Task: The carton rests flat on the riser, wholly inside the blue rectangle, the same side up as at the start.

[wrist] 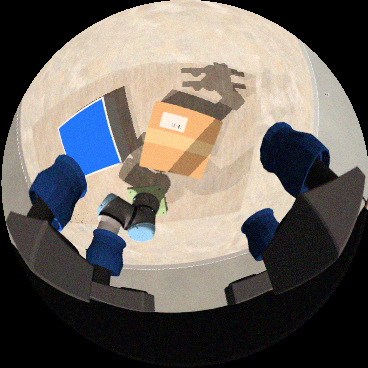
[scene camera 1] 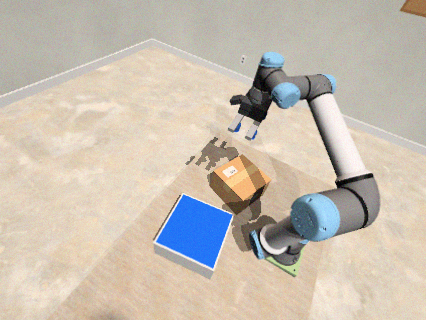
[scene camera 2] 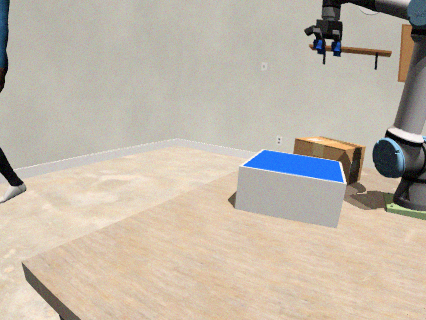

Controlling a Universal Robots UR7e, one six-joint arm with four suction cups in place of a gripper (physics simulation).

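Observation:
The brown carton (scene camera 1: pixel 245 181) (scene camera 2: pixel 327 147) (wrist: pixel 182 140) rests on the table beside the riser, with a white label on its top face. The grey-white riser (scene camera 1: pixel 182 261) (scene camera 2: pixel 287 195) has a blue rectangle (scene camera 1: pixel 195 230) (scene camera 2: pixel 295 166) (wrist: pixel 90 140) on its top, with a thin white border; no object lies on the blue. My gripper (scene camera 1: pixel 245 131) (scene camera 2: pixel 328 48) (wrist: pixel 179 207) hangs high above the table, beyond the carton in the scene camera 1 view. Its blue suction cups touch nothing and hold nothing. The carton's underside is hidden.
The arm's base stands on a green plate (scene camera 1: pixel 285 265) (scene camera 2: pixel 410 212) (wrist: pixel 162 204) near the carton and riser. The table (scene camera 2: pixel 200 260) extends in front of the riser. A wooden shelf (scene camera 2: pixel 360 51) is on the wall behind. Part of a person's leg (scene camera 2: pixel 6 167) shows at the left.

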